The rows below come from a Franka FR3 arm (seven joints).
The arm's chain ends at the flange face. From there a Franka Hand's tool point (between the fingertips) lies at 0.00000 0.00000 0.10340 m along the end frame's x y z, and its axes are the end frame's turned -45 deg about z.
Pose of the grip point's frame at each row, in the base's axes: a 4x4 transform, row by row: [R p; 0 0 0 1], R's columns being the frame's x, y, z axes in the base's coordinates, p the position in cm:
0.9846 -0.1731 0.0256 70.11; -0.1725 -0.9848 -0.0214 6.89; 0.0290 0.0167 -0.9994 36.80; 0 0 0 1
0.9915 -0.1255 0.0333 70.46; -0.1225 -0.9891 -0.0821 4.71; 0.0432 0.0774 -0.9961 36.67; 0 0 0 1
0.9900 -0.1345 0.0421 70.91; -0.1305 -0.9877 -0.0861 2.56; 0.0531 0.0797 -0.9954 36.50; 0 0 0 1
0.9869 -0.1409 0.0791 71.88; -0.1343 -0.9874 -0.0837 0.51; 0.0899 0.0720 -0.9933 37.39; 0 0 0 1
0.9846 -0.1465 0.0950 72.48; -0.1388 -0.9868 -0.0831 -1.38; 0.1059 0.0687 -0.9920 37.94; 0 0 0 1
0.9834 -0.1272 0.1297 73.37; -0.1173 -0.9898 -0.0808 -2.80; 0.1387 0.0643 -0.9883 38.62; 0 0 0 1
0.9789 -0.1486 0.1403 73.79; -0.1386 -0.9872 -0.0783 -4.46; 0.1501 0.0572 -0.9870 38.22; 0 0 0 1
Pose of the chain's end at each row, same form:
0.5738 -0.8186 0.0256 69.85; -0.8183 -0.5744 -0.0214 7.11; 0.0323 -0.0087 -0.9994 47.13; 0 0 0 1
0.6124 -0.7898 0.0333 70.12; -0.7860 -0.6128 -0.0821 5.56; 0.0853 0.0242 -0.9961 46.97; 0 0 0 1
0.6049 -0.7951 0.0421 70.47; -0.7907 -0.6061 -0.0861 3.45; 0.0939 0.0188 -0.9954 46.79; 0 0 0 1
0.5982 -0.7975 0.0791 71.06; -0.7932 -0.6032 -0.0837 1.38; 0.1145 -0.0127 -0.9933 47.66; 0 0 0 1
0.5926 -0.7998 0.0950 71.50; -0.7959 -0.5996 -0.0831 -0.52; 0.1235 -0.0263 -0.9920 48.20; 0 0 0 1
0.6054 -0.7853 0.1297 72.03; -0.7828 -0.6170 -0.0808 -1.96; 0.1435 -0.0526 -0.9883 48.84; 0 0 0 1
0.5871 -0.7973 0.1403 72.34; -0.7961 -0.6001 -0.0783 -3.65; 0.1466 -0.0657 -0.9870 48.43; 0 0 0 1

